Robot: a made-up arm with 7 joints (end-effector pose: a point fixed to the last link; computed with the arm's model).
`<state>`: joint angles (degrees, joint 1 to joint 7).
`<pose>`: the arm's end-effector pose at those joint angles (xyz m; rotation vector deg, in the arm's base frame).
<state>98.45 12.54 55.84 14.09 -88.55 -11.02 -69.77</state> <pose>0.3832 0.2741 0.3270 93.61 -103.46 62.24</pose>
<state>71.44 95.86 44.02 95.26 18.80 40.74 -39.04</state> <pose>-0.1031 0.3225 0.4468 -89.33 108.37 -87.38</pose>
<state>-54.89 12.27 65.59 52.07 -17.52 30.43 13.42</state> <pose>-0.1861 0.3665 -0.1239 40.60 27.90 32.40</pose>
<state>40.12 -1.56 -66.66 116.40 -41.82 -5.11 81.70</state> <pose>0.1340 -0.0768 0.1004 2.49 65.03 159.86</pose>
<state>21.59 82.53 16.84 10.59 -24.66 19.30 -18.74</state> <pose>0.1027 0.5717 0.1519 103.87 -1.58 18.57</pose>
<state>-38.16 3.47 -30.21 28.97 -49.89 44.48 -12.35</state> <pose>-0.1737 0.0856 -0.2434 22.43 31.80 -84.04</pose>
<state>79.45 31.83 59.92 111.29 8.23 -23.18 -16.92</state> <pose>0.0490 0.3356 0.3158 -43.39 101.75 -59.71</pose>
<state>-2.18 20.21 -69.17 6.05 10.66 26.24 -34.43</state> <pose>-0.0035 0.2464 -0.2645 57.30 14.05 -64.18</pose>
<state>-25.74 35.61 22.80 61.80 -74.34 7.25 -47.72</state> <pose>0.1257 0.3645 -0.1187 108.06 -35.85 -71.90</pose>
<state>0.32 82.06 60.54 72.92 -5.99 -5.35 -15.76</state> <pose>0.1671 0.4233 0.3353 119.87 -102.36 1.27</pose>
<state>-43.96 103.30 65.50 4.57 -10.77 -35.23 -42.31</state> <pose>0.1533 0.5192 0.2389 134.40 -62.98 -17.60</pose>
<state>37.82 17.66 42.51 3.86 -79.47 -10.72 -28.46</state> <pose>0.3174 0.2630 -0.1089 55.58 -50.58 -21.17</pose>
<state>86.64 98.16 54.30 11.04 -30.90 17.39 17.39</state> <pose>-0.0831 0.5627 0.2605 50.95 -84.73 82.83</pose>
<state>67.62 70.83 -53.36 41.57 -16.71 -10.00 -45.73</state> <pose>0.2841 0.4279 0.1731 120.48 -80.13 -30.39</pose>
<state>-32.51 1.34 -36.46 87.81 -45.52 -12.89 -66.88</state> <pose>0.0542 -0.0207 -0.1031 33.21 -98.20 -9.02</pose>
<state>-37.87 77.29 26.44 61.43 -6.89 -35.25 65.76</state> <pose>0.1523 0.4289 0.0288 2.91 -12.07 -89.24</pose>
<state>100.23 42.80 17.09 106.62 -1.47 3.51 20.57</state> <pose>0.0495 0.2471 0.4364 -67.15 146.00 4.46</pose>
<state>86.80 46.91 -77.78 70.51 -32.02 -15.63 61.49</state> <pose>0.3511 0.1980 0.1628 47.22 -17.57 -127.11</pose>
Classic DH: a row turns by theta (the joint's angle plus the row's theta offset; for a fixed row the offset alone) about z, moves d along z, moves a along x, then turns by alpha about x. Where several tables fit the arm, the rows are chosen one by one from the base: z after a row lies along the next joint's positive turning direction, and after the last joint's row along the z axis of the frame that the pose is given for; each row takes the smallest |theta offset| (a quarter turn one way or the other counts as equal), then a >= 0, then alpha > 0; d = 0 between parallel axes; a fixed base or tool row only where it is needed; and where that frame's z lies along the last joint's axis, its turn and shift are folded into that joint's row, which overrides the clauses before.
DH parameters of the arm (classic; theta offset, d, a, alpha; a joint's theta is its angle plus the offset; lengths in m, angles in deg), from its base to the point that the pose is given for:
base (fixed): 0 0.1746 0.0076 90
joint 1: 90 -0.1203 0.0041 90
joint 2: -90 0.017 0.0073 -90
joint 3: -90 -0.2235 0.0186 90
joint 4: 0 0.0267 0.0051 -90
joint 5: 0 -0.1954 -0.0291 -90
joint 6: 90 -0.0034 0.0053 -90
joint 7: 90 -0.0327 0.0081 -90
tool (fixed): 90 -0.0241 0 0

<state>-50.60 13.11 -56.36 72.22 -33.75 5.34 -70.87</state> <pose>-0.1453 -0.0057 -0.1247 24.68 -58.53 -44.38</pose>
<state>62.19 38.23 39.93 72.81 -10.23 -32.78 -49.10</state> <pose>0.2068 0.3864 0.2903 -70.56 118.45 -79.60</pose>
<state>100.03 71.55 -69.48 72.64 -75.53 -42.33 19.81</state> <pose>0.2673 0.3347 0.2675 99.65 -7.27 -130.85</pose>
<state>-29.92 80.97 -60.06 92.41 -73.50 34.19 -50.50</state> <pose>0.0061 0.2875 -0.1034 58.07 -74.27 -144.85</pose>
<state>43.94 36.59 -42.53 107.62 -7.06 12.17 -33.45</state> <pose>0.2875 0.0732 0.1395 40.70 -133.08 -30.91</pose>
